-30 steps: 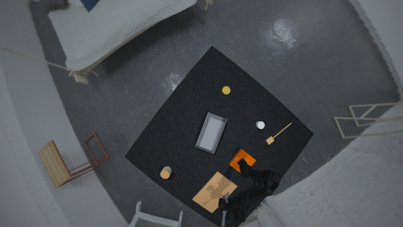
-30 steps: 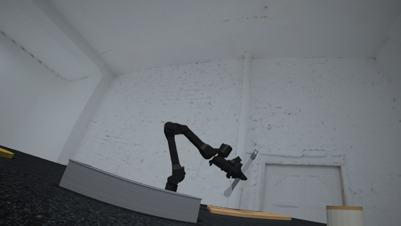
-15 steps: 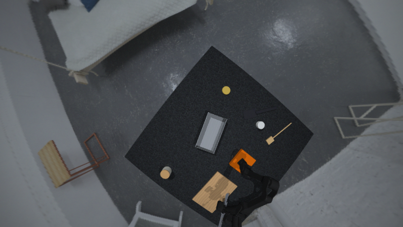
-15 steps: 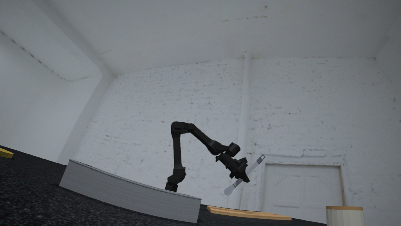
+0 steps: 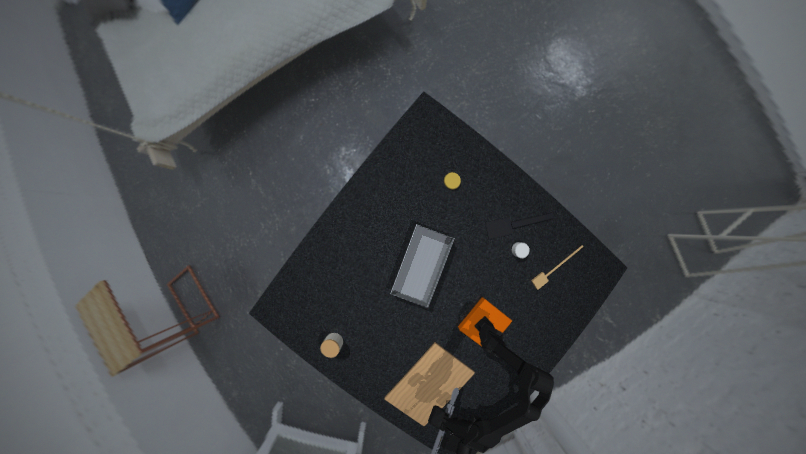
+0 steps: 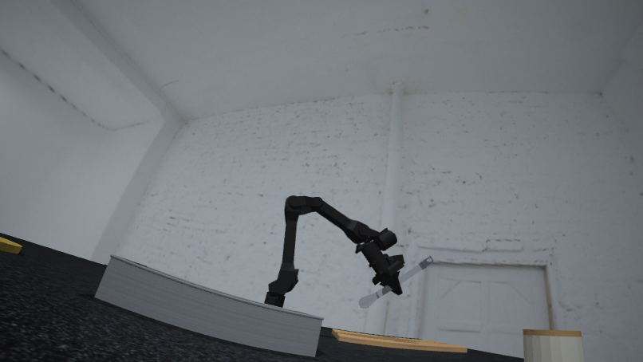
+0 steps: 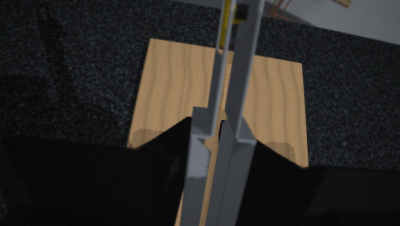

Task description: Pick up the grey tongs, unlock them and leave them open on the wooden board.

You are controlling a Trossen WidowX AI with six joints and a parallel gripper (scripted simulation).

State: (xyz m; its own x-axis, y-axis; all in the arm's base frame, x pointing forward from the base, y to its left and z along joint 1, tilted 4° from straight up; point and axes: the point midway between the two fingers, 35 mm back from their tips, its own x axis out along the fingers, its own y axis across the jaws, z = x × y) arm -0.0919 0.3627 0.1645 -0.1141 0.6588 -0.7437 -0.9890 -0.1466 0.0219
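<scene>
Right now my gripper tip is 40 mm short of the wooden board, 10 mm to the left of it and 160 mm above it. Round my gripper tip: pale block: 490 mm ahead, 150 mm to the left, 130 mm below; then white cylinder: 230 mm ahead, 730 mm to the right, 140 mm below; then grey roasting tin: 490 mm ahead, 370 mm to the right, 130 mm below.
</scene>
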